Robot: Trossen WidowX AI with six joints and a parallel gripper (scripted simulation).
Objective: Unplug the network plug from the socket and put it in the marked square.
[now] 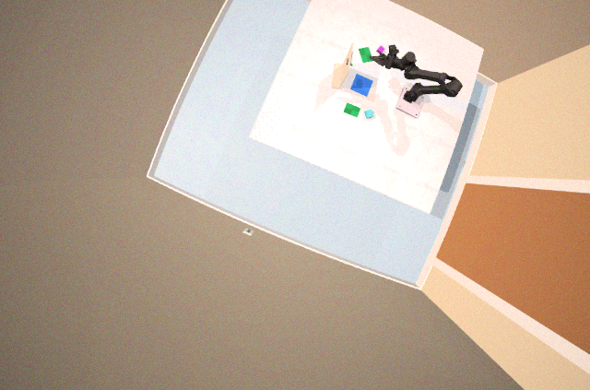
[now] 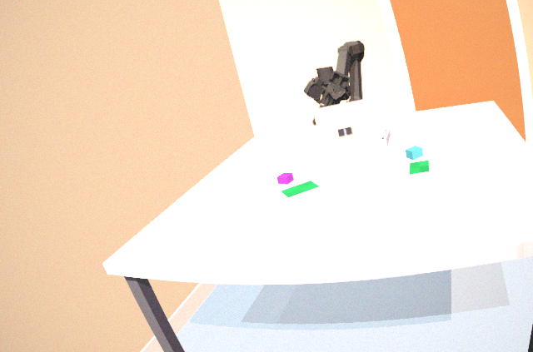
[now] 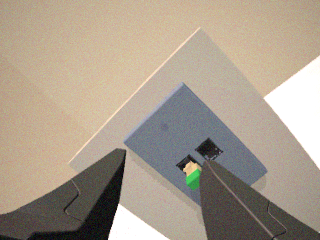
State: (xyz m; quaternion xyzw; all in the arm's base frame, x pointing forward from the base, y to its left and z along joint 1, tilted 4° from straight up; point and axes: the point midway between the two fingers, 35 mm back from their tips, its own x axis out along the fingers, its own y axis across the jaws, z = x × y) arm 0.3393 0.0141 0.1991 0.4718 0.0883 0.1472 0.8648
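My gripper tip is 8 cm short of the green network plug, 6 cm to the right of it and 6 cm above it. Round my gripper tip: green patch: 7 cm behind, 23 cm to the left, 25 cm below; then blue marked square: 5 cm behind, 4 cm to the left, 25 cm below; then upright panel: 10 cm ahead, 6 cm to the left, 13 cm below.
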